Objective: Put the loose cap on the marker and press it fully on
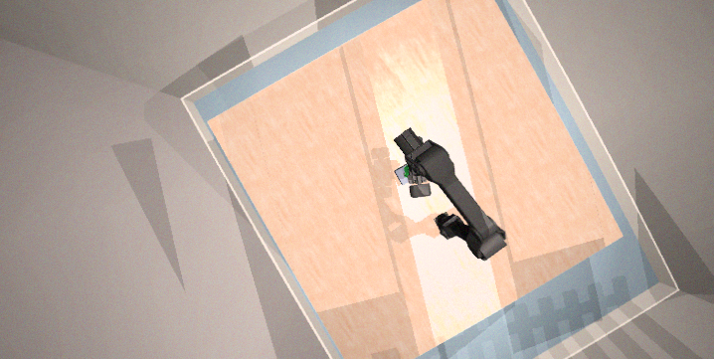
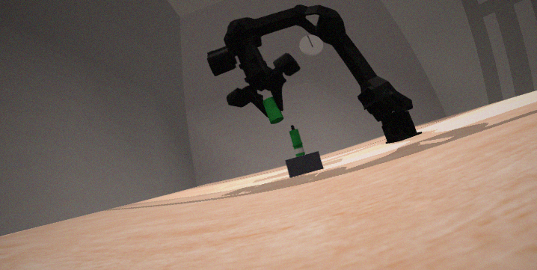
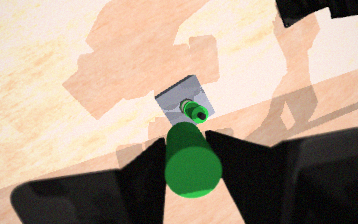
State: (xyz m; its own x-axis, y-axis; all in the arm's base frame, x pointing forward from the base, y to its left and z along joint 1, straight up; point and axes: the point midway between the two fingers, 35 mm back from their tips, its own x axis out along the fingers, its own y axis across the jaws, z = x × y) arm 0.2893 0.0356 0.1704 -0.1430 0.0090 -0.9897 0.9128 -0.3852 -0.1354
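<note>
My gripper tip is 6 cm above the green marker, 3 cm past it and 1 cm to the right of it. Round my gripper tip: green cap (1 cm above); dark holder block (12 cm below, 3 cm behind, 1 cm to the left).
</note>
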